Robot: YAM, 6 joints.
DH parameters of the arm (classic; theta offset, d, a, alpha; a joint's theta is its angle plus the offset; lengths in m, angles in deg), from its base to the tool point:
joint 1: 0 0.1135 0.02 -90
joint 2: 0 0 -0.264 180
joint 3: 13.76 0 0.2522 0
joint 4: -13.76 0 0.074 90
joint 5: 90 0 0 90
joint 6: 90 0.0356 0 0
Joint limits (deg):
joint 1: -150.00..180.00
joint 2: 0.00..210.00
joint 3: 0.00..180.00
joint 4: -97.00..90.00
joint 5: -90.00..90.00
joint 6: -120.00..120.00
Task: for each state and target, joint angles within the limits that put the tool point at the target. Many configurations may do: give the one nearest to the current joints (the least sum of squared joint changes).
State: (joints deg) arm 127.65 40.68 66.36 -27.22 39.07 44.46
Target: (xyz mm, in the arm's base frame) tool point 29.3 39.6 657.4
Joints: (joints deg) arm 87.63 61.33 117.16 -3.93 50.93 44.46
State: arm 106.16 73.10 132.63 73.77 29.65 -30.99
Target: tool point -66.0 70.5 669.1
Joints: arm 139.97 82.61 120.26 78.50 18.89 -30.99
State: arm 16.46 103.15 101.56 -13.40 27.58 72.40
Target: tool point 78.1 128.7 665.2
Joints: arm 62.69 75.36 123.90 -6.07 16.88 72.40
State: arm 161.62 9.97 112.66 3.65 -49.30 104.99
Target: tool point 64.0 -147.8 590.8
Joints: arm 123.62 30.72 102.32 1.29 -53.29 104.99
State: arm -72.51 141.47 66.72 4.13 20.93 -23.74
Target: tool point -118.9 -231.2 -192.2
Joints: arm -113.95 168.77 64.59 4.68 24.60 -23.74
